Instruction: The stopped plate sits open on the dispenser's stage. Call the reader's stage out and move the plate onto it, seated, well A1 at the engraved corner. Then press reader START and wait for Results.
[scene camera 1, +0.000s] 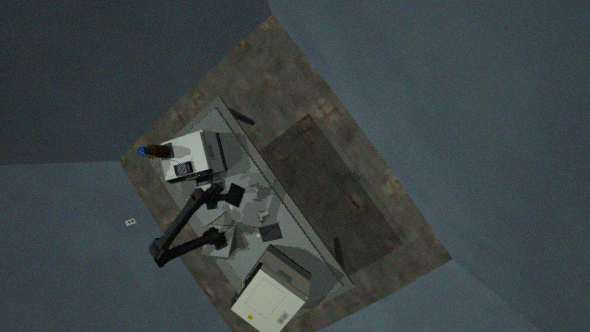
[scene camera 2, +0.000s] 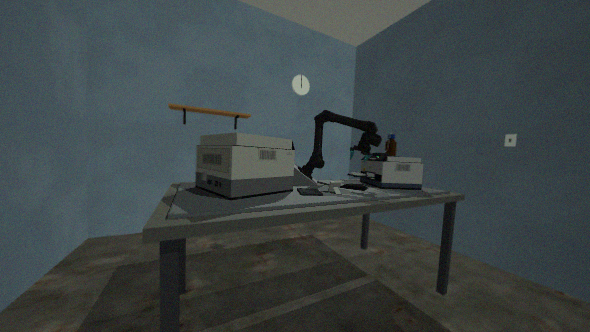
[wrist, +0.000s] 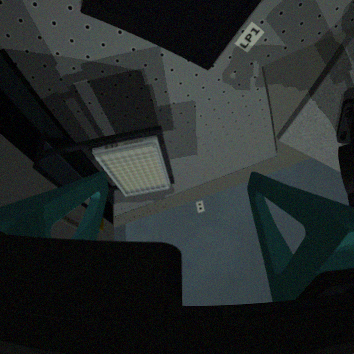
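Seen in the pictures: gripper, fingertip midpoint: (scene camera 2: 357, 160) (wrist: 177, 179); arm's base, origin of the base link: (scene camera 1: 220, 241) (scene camera 2: 304, 173).
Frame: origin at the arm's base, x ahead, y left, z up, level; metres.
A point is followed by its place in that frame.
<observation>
My gripper (scene camera 1: 214, 205) @[y 0.326, x 0.194, z 0.116 m] (scene camera 2: 359, 154) @[y 0.326, x 0.194, z 0.116 m] (wrist: 177, 179) @[y 0.326, x 0.194, z 0.116 m] is open, with nothing between its teal fingers. It hangs above and beside the dispenser's front. The open plate (wrist: 134, 166) @[y 0.407, x 0.089, z 0.016 m], with pale yellow wells, sits on the dispenser's dark stage (wrist: 166, 150) @[y 0.381, x -0.006, z -0.071 m], left of centre in the wrist view, beyond the left fingertip. I cannot tell its A1 corner or how it is seated. The dispenser (scene camera 1: 187, 149) @[y 0.703, x 0.184, z 0.159 m] (scene camera 2: 401, 172) @[y 0.628, x 0.296, z 0.049 m] is the smaller white box. The reader (scene camera 1: 267, 302) @[y -0.432, x 0.295, z 0.222 m] (scene camera 2: 260, 162) @[y -0.387, x 0.463, z 0.093 m] is the larger box at the table's other end. Its stage and START button cannot be made out.
A dark pad (scene camera 1: 235, 195) @[y 0.279, x 0.253, z -0.054 m] (scene camera 2: 354, 187) @[y 0.261, x 0.281, z -0.060 m] (wrist: 172, 25) @[y 0.299, x 0.215, z -0.053 m] labelled LP1 lies near the dispenser. Another dark pad (scene camera 1: 270, 232) @[y -0.094, x 0.388, z -0.061 m] (scene camera 2: 310, 191) @[y -0.099, x 0.405, z -0.061 m] lies near the reader, with a small white stand (scene camera 1: 263, 215) @[y 0.052, x 0.402, z -0.046 m] (scene camera 2: 334, 189) @[y 0.048, x 0.405, z -0.050 m] between. A brown bottle (scene camera 1: 159, 151) @[y 0.744, x 0.061, z 0.260 m] (scene camera 2: 391, 147) @[y 0.739, x 0.058, z 0.239 m] stands on the dispenser.
</observation>
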